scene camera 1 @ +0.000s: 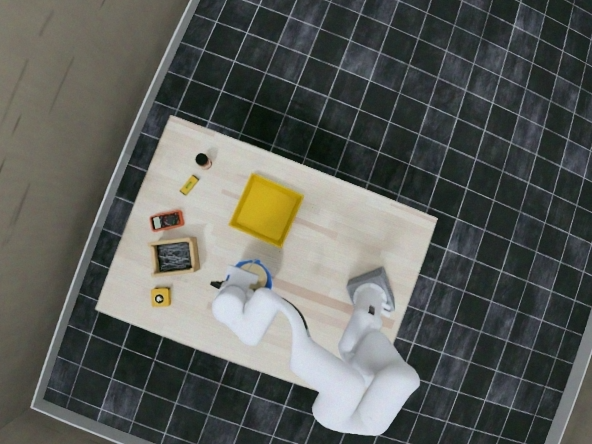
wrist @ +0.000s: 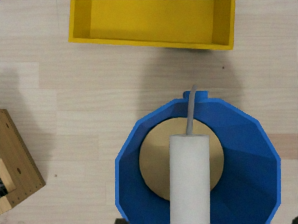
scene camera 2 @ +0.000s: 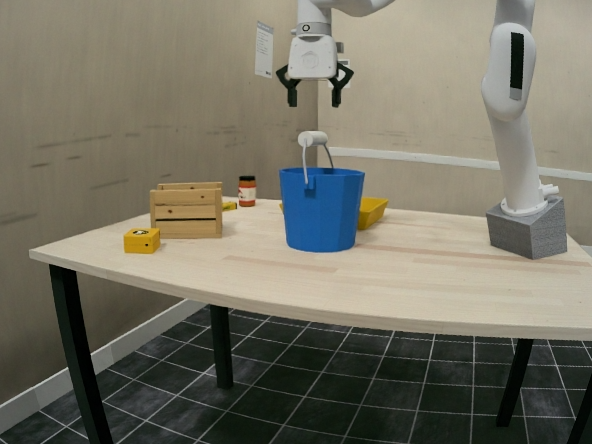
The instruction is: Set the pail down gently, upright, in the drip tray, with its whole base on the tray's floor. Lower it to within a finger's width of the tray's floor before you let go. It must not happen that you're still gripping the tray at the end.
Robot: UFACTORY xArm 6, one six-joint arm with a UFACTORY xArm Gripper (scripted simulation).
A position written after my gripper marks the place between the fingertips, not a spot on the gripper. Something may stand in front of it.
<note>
I see my gripper [scene camera 2: 313, 107], a yellow drip tray [scene camera 1: 266, 210], a blue pail [scene camera 2: 321, 211] and a wooden crate [scene camera 2: 181, 211].
The yellow drip tray also shows in scene camera 2 [scene camera 2: 366, 218]. The wooden crate also shows in scene camera 1 [scene camera 1: 176, 257].
</note>
